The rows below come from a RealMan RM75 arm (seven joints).
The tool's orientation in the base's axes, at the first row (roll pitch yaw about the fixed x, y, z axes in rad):
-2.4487 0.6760 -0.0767
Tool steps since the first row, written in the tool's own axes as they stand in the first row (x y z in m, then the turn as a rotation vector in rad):
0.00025 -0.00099 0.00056 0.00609 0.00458 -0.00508
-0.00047 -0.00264 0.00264 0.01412 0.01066 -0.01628
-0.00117 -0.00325 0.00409 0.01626 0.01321 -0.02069
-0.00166 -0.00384 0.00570 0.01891 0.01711 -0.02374
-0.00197 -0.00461 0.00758 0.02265 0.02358 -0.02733
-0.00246 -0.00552 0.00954 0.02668 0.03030 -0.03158
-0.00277 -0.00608 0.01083 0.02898 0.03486 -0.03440
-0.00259 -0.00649 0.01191 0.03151 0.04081 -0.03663
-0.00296 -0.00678 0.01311 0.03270 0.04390 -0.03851
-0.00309 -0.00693 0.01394 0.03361 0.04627 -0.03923
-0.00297 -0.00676 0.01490 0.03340 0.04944 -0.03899
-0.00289 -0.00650 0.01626 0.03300 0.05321 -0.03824
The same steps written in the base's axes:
0.00041 0.00109 0.00000 0.00483 -0.00716 -0.00304
-0.00030 0.00375 0.00003 0.01312 -0.01966 -0.00438
-0.00119 0.00522 -0.00010 0.01552 -0.02464 -0.00434
-0.00199 0.00677 -0.00047 0.01711 -0.02973 -0.00611
-0.00269 0.00862 -0.00102 0.01861 -0.03714 -0.00952
-0.00350 0.01064 -0.00144 0.02050 -0.04519 -0.01284
-0.00404 0.01194 -0.00174 0.02142 -0.05059 -0.01486
-0.00418 0.01296 -0.00229 0.02163 -0.05662 -0.01807
-0.00485 0.01400 -0.00264 0.02195 -0.06023 -0.01922
-0.00524 0.01468 -0.00298 0.02189 -0.06252 -0.02054
-0.00564 0.01520 -0.00372 0.02017 -0.06468 -0.02213
-0.00628 0.01592 -0.00471 0.01781 -0.06693 -0.02421

